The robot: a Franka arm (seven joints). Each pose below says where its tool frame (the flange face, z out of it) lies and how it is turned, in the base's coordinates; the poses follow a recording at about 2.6 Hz.
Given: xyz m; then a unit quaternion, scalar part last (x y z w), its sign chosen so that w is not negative.
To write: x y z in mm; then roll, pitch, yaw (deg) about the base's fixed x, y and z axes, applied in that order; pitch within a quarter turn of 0, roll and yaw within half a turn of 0. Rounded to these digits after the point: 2 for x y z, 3 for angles.
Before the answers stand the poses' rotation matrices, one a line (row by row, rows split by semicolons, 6 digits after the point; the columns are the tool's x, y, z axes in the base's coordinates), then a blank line. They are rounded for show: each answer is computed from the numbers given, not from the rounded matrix.
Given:
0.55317, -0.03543, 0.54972, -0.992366, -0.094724, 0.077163, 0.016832
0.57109, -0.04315, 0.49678, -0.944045, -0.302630, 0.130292, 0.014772
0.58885, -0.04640, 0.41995, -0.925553, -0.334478, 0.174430, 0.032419
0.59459, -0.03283, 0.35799, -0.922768, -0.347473, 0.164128, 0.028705
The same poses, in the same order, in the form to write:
0.970146 0.185404 -0.156337; 0.190599 -0.981488 0.018789; -0.149959 -0.048025 -0.987525
0.782878 0.567543 -0.254944; 0.575242 -0.816394 -0.050970; -0.237062 -0.106751 -0.965612
0.715397 0.607844 -0.344575; 0.630463 -0.774147 -0.056675; -0.301201 -0.176697 -0.937046
0.704649 0.631851 -0.322852; 0.650696 -0.756877 -0.061084; -0.282956 -0.167036 -0.944476

553.17, -35.43, 549.72, -177.216, 8.625, 11.115
571.09, -43.15, 496.78, -173.691, 13.713, 36.308
588.85, -46.40, 419.95, -169.321, 17.530, 41.389
594.59, -32.83, 357.99, -169.971, 16.437, 42.720

